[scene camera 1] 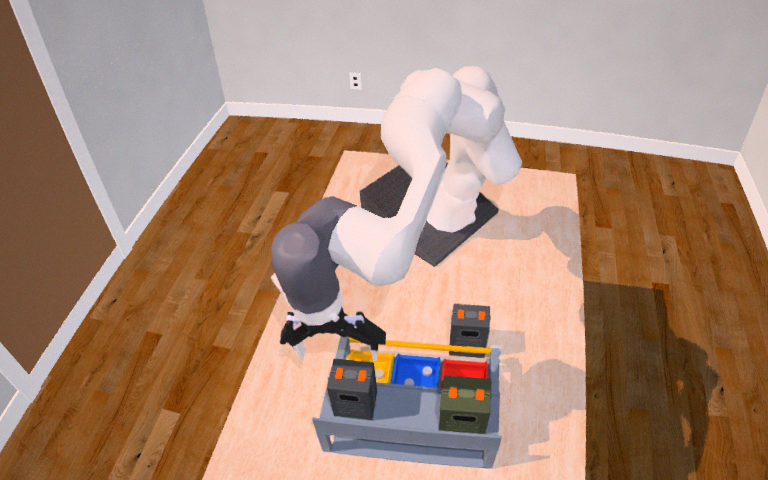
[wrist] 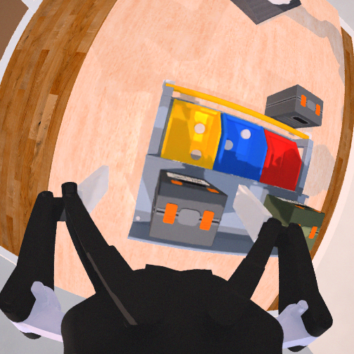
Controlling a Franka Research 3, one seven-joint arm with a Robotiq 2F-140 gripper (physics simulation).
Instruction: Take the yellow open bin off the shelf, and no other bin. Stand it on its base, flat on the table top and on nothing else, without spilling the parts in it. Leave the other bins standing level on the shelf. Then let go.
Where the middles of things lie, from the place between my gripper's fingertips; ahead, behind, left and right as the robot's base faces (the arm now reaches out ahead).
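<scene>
My hand 60 mm past the yellow open bin (wrist: 180,139), 30 mm to the right of it, 200 mm above. From my hand: blue bin (scene camera 1: 405,366), 60 mm behind, 150 mm to the left, 200 mm below; red bin (scene camera 1: 450,367), 60 mm behind, 260 mm to the left, 200 mm below.
</scene>
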